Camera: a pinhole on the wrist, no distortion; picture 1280 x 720 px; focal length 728.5 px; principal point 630.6 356.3 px. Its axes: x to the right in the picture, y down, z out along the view. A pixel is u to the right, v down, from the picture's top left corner.
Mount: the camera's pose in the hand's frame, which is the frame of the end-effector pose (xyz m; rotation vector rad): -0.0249 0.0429 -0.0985 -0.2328 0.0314 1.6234
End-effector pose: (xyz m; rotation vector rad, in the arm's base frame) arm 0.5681 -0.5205 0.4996 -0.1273 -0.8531 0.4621
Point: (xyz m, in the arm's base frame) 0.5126 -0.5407 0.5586
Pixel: 230 164
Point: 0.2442 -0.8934 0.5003
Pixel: outside the picture
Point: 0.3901 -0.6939 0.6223
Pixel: 90 451
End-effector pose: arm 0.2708 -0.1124 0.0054 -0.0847 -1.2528 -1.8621
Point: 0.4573 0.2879 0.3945
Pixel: 914 430
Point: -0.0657 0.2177 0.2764
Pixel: 338 61
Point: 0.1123 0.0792 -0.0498
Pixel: outside the picture
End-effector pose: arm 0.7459 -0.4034 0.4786 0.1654 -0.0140 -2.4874
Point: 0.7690 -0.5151 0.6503
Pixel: 683 108
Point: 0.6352 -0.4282 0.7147
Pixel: 305 41
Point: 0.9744 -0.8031 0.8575
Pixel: 1122 176
